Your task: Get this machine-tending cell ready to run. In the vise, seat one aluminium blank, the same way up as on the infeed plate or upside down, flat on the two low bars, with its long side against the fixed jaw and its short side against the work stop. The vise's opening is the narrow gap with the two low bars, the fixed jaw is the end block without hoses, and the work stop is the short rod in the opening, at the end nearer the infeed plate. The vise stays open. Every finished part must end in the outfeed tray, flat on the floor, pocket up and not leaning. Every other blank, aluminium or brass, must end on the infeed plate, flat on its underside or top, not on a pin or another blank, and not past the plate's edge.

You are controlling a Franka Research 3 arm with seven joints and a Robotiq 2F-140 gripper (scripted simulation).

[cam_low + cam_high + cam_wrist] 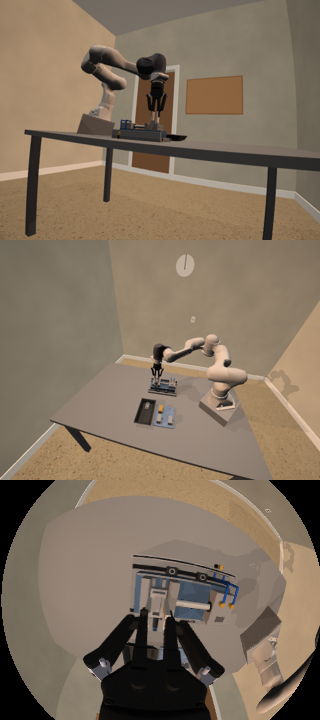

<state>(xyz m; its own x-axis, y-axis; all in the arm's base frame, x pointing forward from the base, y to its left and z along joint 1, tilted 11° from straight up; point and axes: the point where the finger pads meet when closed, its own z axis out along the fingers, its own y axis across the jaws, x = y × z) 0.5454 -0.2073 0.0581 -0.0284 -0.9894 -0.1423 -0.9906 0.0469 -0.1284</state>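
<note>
The vise lies 100 mm below my hand and 70 mm behind it. From my hand the other things lie so: brass blank 280 mm to the left, 110 mm below, 80 mm behind.
</note>
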